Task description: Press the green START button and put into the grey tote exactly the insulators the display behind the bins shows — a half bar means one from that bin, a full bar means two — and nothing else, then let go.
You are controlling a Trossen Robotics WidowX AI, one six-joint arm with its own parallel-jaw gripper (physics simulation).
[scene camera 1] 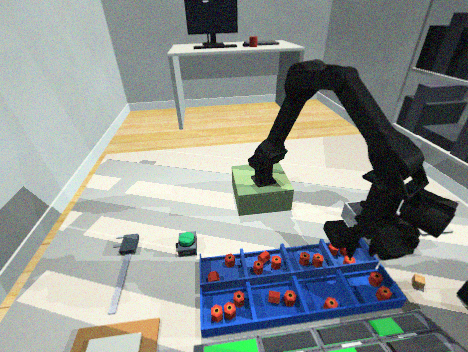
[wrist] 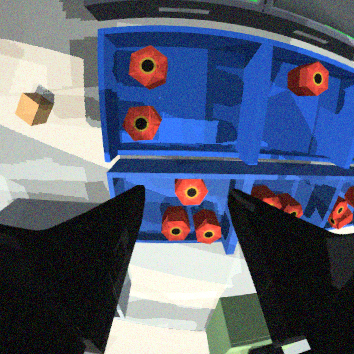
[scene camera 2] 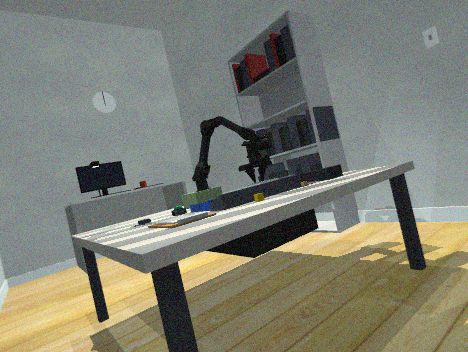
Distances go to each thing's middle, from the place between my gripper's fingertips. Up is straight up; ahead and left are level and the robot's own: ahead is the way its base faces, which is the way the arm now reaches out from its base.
Labels:
I see my gripper 15 cm to the right of the grey tote (wrist: 36, 214), 9 cm past it and 3 cm above it. Round my hand: display (scene camera 2: 232, 199): 19 cm to the right, 13 cm ahead, 3 cm below.

